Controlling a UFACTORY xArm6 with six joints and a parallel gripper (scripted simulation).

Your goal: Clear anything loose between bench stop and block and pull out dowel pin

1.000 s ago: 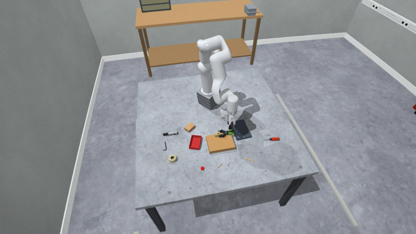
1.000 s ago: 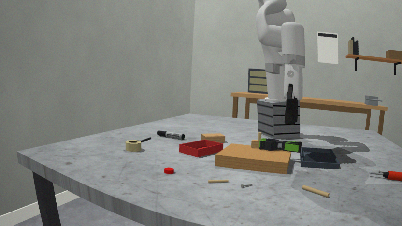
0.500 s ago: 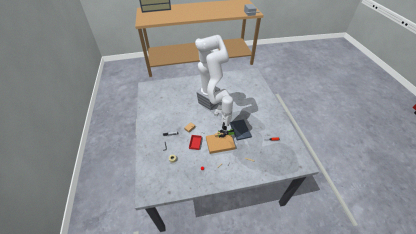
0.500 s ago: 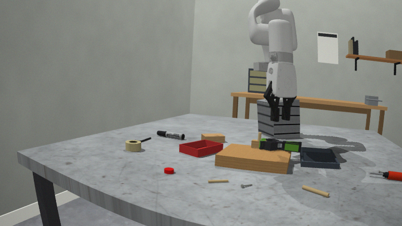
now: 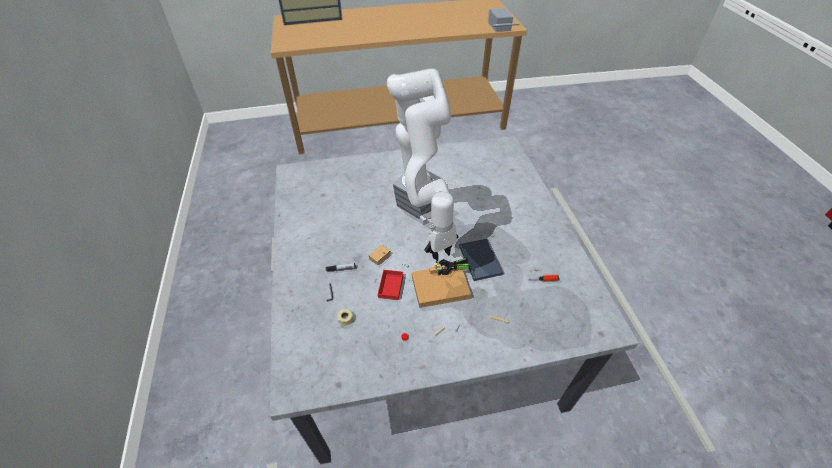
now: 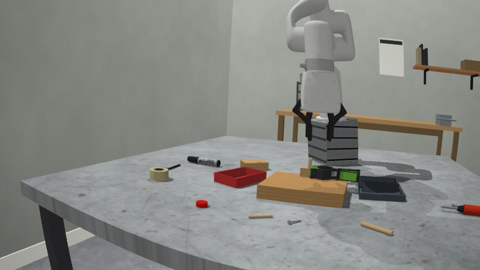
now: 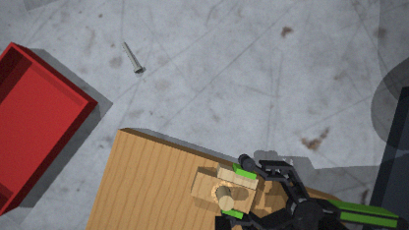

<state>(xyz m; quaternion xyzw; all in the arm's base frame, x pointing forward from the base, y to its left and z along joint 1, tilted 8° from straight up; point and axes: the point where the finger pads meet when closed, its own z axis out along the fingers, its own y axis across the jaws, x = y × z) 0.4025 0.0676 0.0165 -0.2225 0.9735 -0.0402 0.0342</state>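
Right now my hand is 9 cm above the dowel pin and 2 cm to the left of it. Also, from my hand: dark tray: 18 cm to the left, 14 cm below, 7 cm behind; then bench board: 12 cm below, 6 cm ahead, 1 cm to the right; then wooden block: 10 cm below, 2 cm to the right.
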